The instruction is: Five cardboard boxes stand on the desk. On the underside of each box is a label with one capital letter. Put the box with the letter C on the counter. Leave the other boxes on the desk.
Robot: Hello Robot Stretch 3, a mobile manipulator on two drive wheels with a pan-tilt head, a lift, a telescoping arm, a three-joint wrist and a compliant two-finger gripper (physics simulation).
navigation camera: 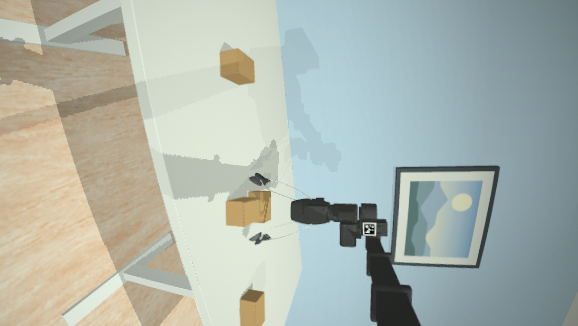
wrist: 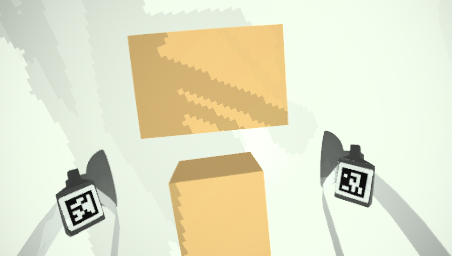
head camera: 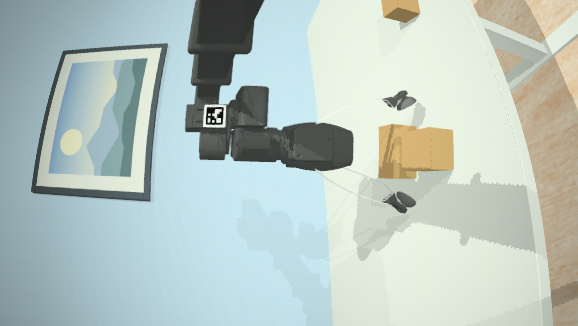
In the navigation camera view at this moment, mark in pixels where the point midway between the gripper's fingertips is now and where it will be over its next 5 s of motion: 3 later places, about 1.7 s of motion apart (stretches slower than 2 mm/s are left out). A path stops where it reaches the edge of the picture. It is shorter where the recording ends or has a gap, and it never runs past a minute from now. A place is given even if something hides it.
My gripper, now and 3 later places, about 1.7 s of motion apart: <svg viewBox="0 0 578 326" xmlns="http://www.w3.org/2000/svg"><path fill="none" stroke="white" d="M249 208L250 159L251 106L237 94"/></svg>
